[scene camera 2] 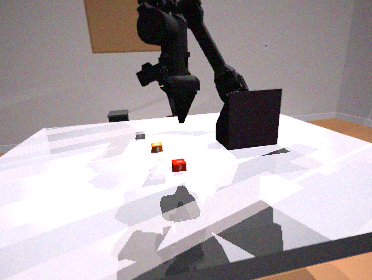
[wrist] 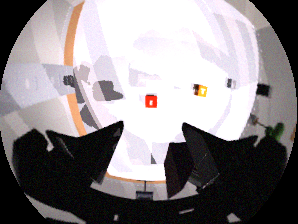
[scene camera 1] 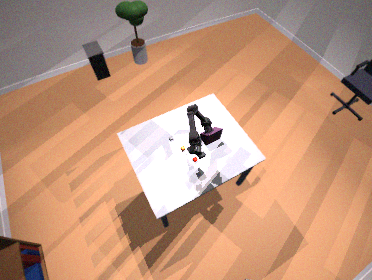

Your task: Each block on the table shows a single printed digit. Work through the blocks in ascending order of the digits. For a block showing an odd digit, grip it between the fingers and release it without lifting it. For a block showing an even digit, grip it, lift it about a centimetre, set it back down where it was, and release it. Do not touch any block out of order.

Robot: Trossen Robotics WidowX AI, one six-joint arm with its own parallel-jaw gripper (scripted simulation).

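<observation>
My gripper (scene camera 2: 178, 119), (wrist: 153, 124) can be seen in the wrist view as well. It is open, and my gripper holds nothing.
</observation>
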